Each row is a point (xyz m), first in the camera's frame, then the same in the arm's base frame.
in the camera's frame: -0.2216 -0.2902 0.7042
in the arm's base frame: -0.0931 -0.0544 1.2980
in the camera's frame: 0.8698 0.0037 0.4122
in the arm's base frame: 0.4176 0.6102 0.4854
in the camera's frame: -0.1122 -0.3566 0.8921
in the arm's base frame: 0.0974 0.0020 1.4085
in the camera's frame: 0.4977 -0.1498 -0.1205
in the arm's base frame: 0.0261 0.1399 0.2185
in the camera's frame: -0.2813 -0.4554 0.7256
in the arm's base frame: -0.0345 -0.2118 1.3538
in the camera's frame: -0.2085 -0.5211 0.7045
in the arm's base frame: 0.0473 -0.2381 1.3020
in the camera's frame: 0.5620 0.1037 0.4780
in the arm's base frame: 0.1636 0.5681 0.6922
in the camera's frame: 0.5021 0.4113 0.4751
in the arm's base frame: -0.0552 0.7921 0.7060
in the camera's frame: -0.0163 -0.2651 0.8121
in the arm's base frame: 0.0838 0.0973 1.2872
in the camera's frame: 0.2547 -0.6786 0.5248
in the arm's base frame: 0.4020 -0.2060 0.9215
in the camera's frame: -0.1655 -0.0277 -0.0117
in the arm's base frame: -0.4814 -0.0382 0.6396
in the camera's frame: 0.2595 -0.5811 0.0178
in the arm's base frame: 0.1517 -0.2838 0.4766
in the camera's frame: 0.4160 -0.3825 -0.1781
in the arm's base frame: 0.0760 -0.1084 0.2200
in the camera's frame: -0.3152 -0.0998 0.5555
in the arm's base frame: -0.3270 0.0111 1.2080
